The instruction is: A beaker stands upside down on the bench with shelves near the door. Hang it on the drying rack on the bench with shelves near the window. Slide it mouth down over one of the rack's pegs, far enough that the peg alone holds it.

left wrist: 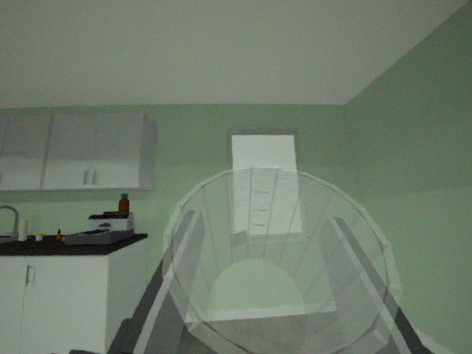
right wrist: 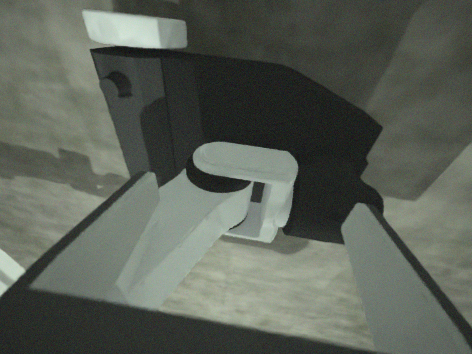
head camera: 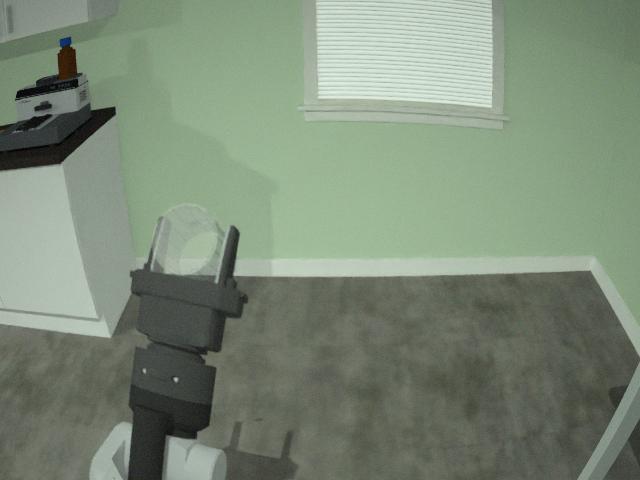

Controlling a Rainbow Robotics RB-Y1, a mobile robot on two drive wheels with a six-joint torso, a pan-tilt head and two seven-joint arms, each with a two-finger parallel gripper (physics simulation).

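Frame: origin at the robot's base, x ahead, y left, z up, level; metres.
Seen in the pictures: left gripper, fingertip midpoint: (left wrist: pixel 261 224) (head camera: pixel 198 223); right gripper, fingertip midpoint: (right wrist: pixel 250 200).
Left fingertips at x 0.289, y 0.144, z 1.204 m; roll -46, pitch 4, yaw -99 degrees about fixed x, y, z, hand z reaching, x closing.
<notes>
A point is followed by its place in that frame.
The clear beaker (head camera: pixel 178 237) {x 0.247, y 0.155, z 1.211 m} (left wrist: pixel 210 250) {x 0.240, y 0.169, z 1.203 m} is between the fingers of my left gripper (head camera: pixel 197 223) {x 0.289, y 0.144, z 1.204 m} (left wrist: pixel 265 215) {x 0.289, y 0.144, z 1.204 m}, which is shut on it. In the head view they are left of centre, in front of the green wall and above the floor. The left wrist view looks through the beaker; which end is its mouth is hard to tell. My right gripper (right wrist: pixel 250 200) {x -0.288, y -0.220, z 0.532 m} is wide open, with nothing between its fingers, above the robot's own base. The drying rack and its pegs do not show in the current views.
A white cabinet (head camera: pixel 36 232) {x 1.452, y 1.225, z 0.573 m} (left wrist: pixel 65 300) {x 1.454, y 1.300, z 0.561 m} with a dark top stands at the left, bearing a grey-white device (head camera: pixel 51 103) {x 1.730, y 1.195, z 1.047 m} (left wrist: pixel 107 224) {x 1.700, y 1.203, z 1.051 m} and a brown bottle (head camera: pixel 67 63) {x 1.756, y 1.102, z 1.209 m} (left wrist: pixel 124 205) {x 1.758, y 1.099, z 1.213 m}. A window (head camera: pixel 403 51) {x 2.047, y -0.288, z 1.088 m} is on the wall. A pale bar (head camera: pixel 612 423) {x 0.458, y -0.650, z 0.588 m} slants at the lower right.
</notes>
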